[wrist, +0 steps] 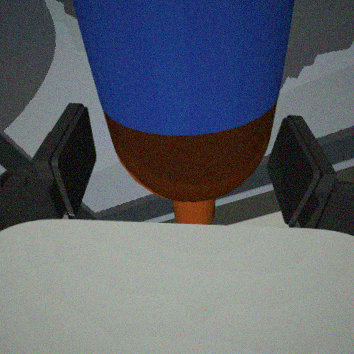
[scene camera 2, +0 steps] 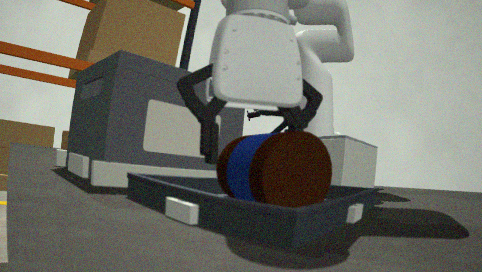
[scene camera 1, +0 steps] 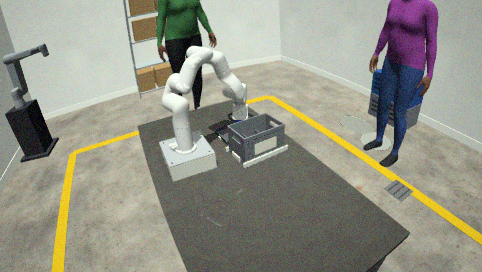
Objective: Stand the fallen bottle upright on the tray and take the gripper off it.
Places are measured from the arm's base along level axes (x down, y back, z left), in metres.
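Where they show: gripper, fingertip midpoint: [wrist: 184,135]; arm's base, link origin: [scene camera 1: 185,147].
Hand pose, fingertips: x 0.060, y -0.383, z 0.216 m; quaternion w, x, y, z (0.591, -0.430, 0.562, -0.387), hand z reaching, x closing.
Observation:
Each offset is from my fingertips to the top centre of the thing. Level surfaces: height alone.
The brown bottle {dz +0.010, dx -0.031, dy -0.005 m} [scene camera 2: 295,170] [wrist: 185,75] with a blue band lies on its side in the dark tray {dz +0.013, dx +0.022, dy +0.021 m} [scene camera 2: 250,220] [wrist: 342,140]. Its round base faces scene camera 2. In the wrist view its shoulder and orange neck point toward the gripper's body. My gripper [scene camera 1: 239,119] [scene camera 2: 252,142] [wrist: 184,135] is open and low over the tray, with one finger on each side of the bottle's shoulder. In the wrist view gaps show between both pads and the bottle. One fingertip is hidden behind the bottle in the scene camera 2 view.
A grey crate {dz -0.239, dx -0.127, dy -0.029 m} [scene camera 1: 239,146] [scene camera 2: 125,110] stands close beside the tray, within light rails on the dark table {dx +0.048 m} [scene camera 1: 280,210]. The arm's pale base block [scene camera 1: 192,167] [scene camera 2: 359,162] is on the crate's other side. Two human figures stand beyond the table.

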